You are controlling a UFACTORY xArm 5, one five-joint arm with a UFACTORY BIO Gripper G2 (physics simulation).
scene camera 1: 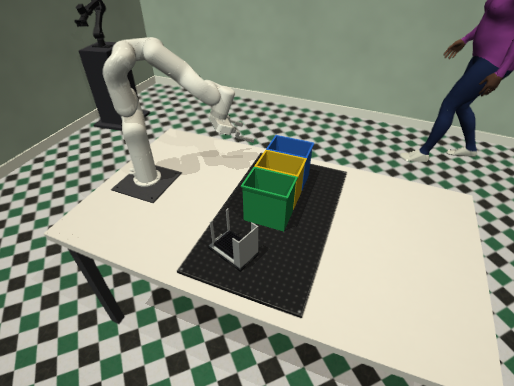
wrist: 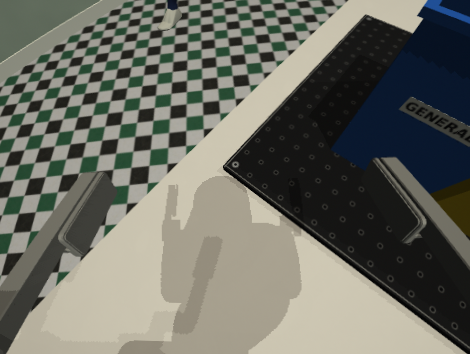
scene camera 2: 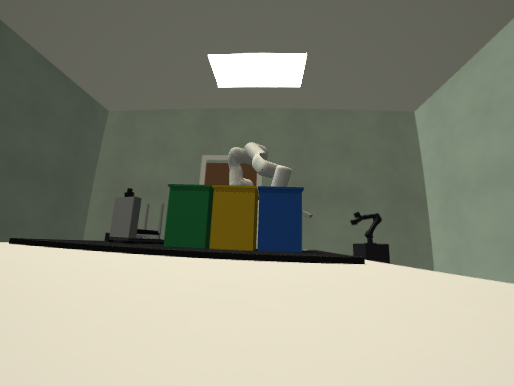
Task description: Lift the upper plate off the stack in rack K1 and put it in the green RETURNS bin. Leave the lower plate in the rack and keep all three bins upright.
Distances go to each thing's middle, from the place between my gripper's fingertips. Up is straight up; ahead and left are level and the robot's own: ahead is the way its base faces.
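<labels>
Blue bin (scene camera 2: pixel 280 208): my hand is 230 mm short of it, 120 mm to the left of it and 50 mm above it. Measured from my hand, the green bin (scene camera 2: pixel 188 224) is 200 mm ahead, 390 mm to the right and 50 mm below; the yellow bin (scene camera 2: pixel 234 212) is 210 mm ahead, 250 mm to the right and 50 mm below. Going by their middles, of the things named here the blue bin is the nearest to my hand and the green bin the farthest from it.
</labels>
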